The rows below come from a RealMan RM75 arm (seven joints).
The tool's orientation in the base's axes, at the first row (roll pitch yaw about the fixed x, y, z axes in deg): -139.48, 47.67, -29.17
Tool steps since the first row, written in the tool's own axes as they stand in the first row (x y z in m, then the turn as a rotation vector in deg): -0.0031, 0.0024, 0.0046, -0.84, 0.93, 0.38; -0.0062, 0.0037, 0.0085, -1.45, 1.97, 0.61; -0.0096, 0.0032, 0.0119, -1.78, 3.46, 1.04; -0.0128, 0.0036, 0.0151, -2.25, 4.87, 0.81; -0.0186, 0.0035, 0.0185, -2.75, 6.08, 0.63; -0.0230, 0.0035, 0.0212, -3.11, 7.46, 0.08
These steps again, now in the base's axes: -0.0045, 0.0039, -0.0011, -1.29, 0.20, 0.02; -0.0080, 0.0076, -0.0014, -2.51, 0.14, -0.10; -0.0102, 0.0118, -0.0004, -3.96, -0.03, -0.73; -0.0130, 0.0154, 0.0002, -5.31, -0.67, -0.88; -0.0169, 0.0202, 0.0027, -6.53, -1.18, -0.95; -0.0200, 0.0239, 0.0046, -7.74, -2.12, -1.01
